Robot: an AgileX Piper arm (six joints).
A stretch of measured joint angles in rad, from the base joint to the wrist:
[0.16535, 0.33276, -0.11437, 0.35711, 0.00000, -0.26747]
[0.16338, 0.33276, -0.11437, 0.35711, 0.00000, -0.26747]
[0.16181, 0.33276, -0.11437, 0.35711, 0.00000, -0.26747]
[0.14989, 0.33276, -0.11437, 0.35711, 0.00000, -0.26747]
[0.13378, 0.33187, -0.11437, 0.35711, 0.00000, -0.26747]
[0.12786, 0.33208, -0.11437, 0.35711, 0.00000, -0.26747]
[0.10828, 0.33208, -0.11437, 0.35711, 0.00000, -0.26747]
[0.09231, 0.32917, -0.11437, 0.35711, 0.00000, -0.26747]
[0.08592, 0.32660, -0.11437, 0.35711, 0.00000, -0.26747]
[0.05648, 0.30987, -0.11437, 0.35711, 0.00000, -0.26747]
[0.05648, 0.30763, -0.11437, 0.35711, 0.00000, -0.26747]
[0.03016, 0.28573, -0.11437, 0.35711, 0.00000, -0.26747]
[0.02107, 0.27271, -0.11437, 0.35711, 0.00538, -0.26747]
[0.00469, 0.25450, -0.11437, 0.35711, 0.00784, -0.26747]
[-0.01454, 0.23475, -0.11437, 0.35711, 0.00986, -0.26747]
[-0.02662, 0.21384, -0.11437, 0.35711, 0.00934, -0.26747]
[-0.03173, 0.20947, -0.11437, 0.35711, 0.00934, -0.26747]
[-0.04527, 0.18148, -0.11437, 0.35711, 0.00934, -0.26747]
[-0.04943, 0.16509, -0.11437, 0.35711, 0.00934, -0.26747]
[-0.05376, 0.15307, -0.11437, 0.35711, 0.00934, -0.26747]
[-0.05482, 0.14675, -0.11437, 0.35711, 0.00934, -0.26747]
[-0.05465, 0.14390, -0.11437, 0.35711, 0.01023, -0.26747]
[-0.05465, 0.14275, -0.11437, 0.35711, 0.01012, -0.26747]
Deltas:
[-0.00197, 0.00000, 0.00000, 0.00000, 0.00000, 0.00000]
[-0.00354, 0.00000, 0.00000, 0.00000, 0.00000, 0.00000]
[-0.01546, 0.00000, 0.00000, 0.00000, 0.00000, 0.00000]
[-0.03157, -0.00089, 0.00000, 0.00000, 0.00000, 0.00000]
[-0.03749, -0.00068, 0.00000, 0.00000, 0.00000, 0.00000]
[-0.05707, -0.00068, 0.00000, 0.00000, 0.00000, 0.00000]
[-0.07304, -0.00359, 0.00000, 0.00000, 0.00000, 0.00000]
[-0.07943, -0.00616, 0.00000, 0.00000, 0.00000, 0.00000]
[-0.10887, -0.02289, 0.00000, 0.00000, 0.00000, 0.00000]
[-0.10887, -0.02513, 0.00000, 0.00000, 0.00000, 0.00000]
[-0.13519, -0.04703, 0.00000, 0.00000, 0.00000, 0.00000]
[-0.14428, -0.06005, 0.00000, 0.00000, 0.00538, 0.00000]
[-0.16066, -0.07826, 0.00000, 0.00000, 0.00784, 0.00000]
[-0.17989, -0.09801, 0.00000, 0.00000, 0.00986, 0.00000]
[-0.19197, -0.11892, 0.00000, 0.00000, 0.00934, 0.00000]
[-0.19708, -0.12329, 0.00000, 0.00000, 0.00934, 0.00000]
[-0.21062, -0.15128, 0.00000, 0.00000, 0.00934, 0.00000]
[-0.21478, -0.16767, 0.00000, 0.00000, 0.00934, 0.00000]
[-0.21911, -0.17969, 0.00000, 0.00000, 0.00934, 0.00000]
[-0.22017, -0.18601, 0.00000, 0.00000, 0.00934, 0.00000]
[-0.22000, -0.18886, 0.00000, 0.00000, 0.01023, 0.00000]
[-0.22000, -0.19001, 0.00000, 0.00000, 0.01012, 0.00000]

